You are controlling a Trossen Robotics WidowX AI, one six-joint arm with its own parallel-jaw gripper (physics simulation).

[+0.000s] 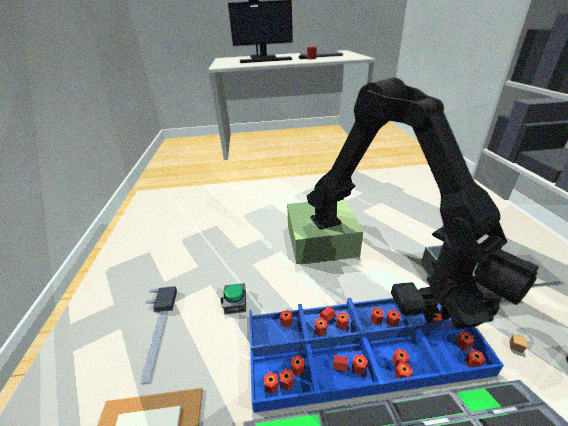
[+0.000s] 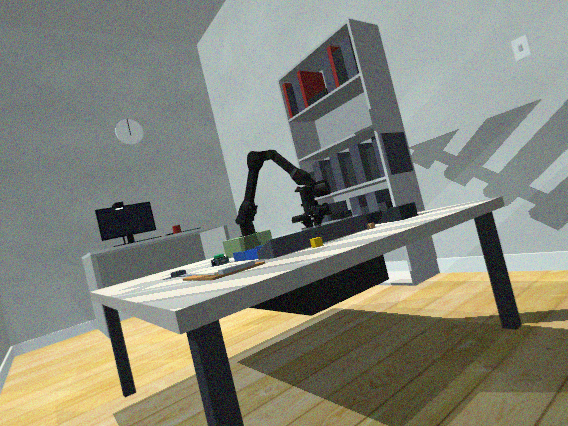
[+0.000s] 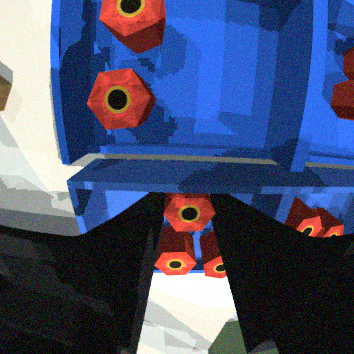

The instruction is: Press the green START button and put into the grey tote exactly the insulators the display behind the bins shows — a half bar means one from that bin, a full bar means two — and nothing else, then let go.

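Where they show: gripper, between the fingertips: (image 1: 434, 322) (image 3: 187, 194); arm's base, origin of its link: (image 1: 325, 220) (image 2: 248, 234).
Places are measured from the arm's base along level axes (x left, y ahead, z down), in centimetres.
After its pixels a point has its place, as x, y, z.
My gripper (image 1: 434, 311) @[9.5, 32.4, 6.9] (image 2: 311, 223) (image 3: 187, 194) @[9.5, 32.4, 6.9] is down at the back right bin, its fingers against both sides of a red insulator (image 1: 437, 316) @[9.8, 32.4, 5.3] (image 3: 190, 224) @[9.5, 31.4, 5.3]. Two more insulators (image 3: 175, 256) @[10.7, 29.0, 5.4] (image 3: 216, 260) @[8.3, 28.1, 5.4] stand close behind it. The blue bins (image 1: 325, 394) (image 2: 247, 255) (image 3: 200, 175) hold red insulators in every visible compartment. The front right bin holds two. The green START button (image 1: 233, 292) @[-28.0, 12.3, 4.4] (image 2: 219, 257) @[-29.0, 13.4, 5.5] stands left of the bins. The grey tote (image 1: 433, 257) @[19.2, 19.6, 3.2] is mostly hidden behind the arm. The display (image 1: 420, 407) @[-5.3, 45.6, 3.7] is cut off; green bars show at its left and right.
A green block (image 1: 327, 245) @[-2.3, 6.3, 3.2] (image 2: 237, 246) @[-9.8, 1.8, 3.8] is at the arm's base. A caliper (image 1: 157, 330) @[-45.1, 13.7, 8.0] lies at the left, near a wooden frame (image 1: 190, 400) @[-39.2, 30.7, 7.8]. A small wooden cube (image 1: 518, 343) (image 2: 371, 226) lies right of the bins. A yellow cube (image 2: 316, 242) @[-22.2, 56.5, 6.9] is near the front table edge.
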